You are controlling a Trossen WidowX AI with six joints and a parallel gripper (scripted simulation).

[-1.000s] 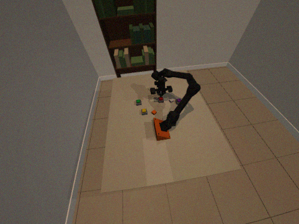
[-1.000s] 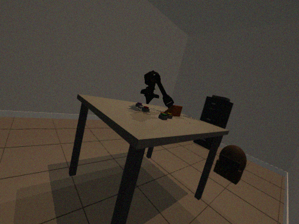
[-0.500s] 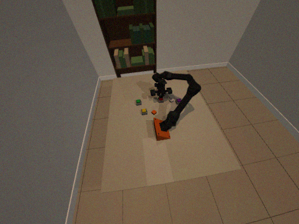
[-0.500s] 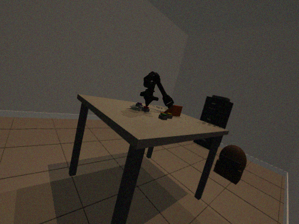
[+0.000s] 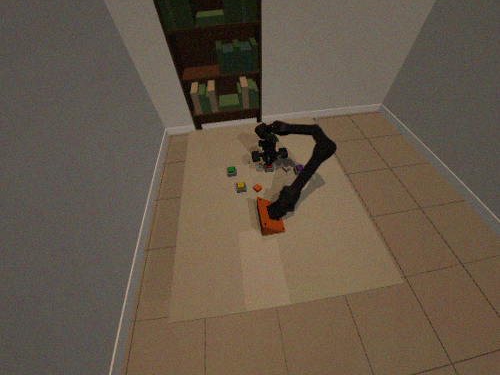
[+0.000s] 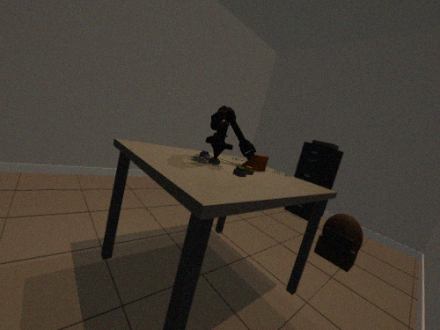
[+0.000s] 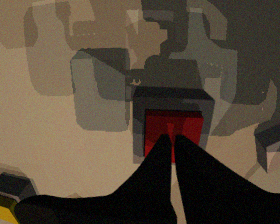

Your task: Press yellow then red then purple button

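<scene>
My gripper tip is 10 mm above the red button. Round my gripper tip: small orange block (120 mm behind, 90 mm to the left, 20 mm below); purple button (160 mm to the right, 60 mm behind); small white block (100 mm to the right, 30 mm behind, 20 mm below).
</scene>
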